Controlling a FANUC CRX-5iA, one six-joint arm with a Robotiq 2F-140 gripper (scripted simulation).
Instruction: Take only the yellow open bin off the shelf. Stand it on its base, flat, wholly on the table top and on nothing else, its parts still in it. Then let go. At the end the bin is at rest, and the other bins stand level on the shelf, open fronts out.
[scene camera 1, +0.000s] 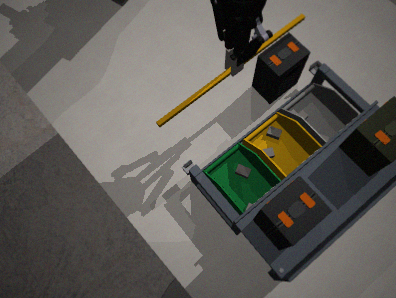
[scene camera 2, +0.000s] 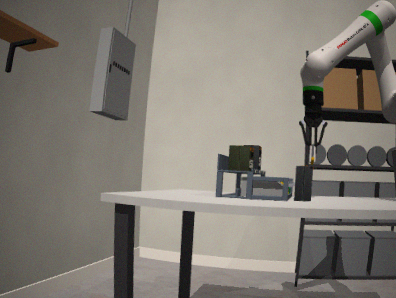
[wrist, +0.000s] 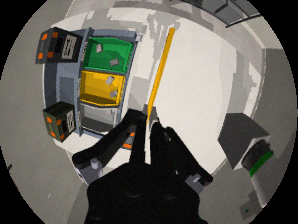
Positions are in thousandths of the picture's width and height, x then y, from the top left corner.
In view: my gripper (scene camera 1: 590, 230), a yellow open bin (scene camera 1: 746, 488) and a green bin (scene camera 1: 602, 643).
The yellow open bin is seen too in the wrist view (wrist: 314, 400). The green bin also shows in the wrist view (wrist: 381, 217). My gripper shows as well in scene camera 2 (scene camera 2: 789, 542) and in the wrist view (wrist: 498, 493).
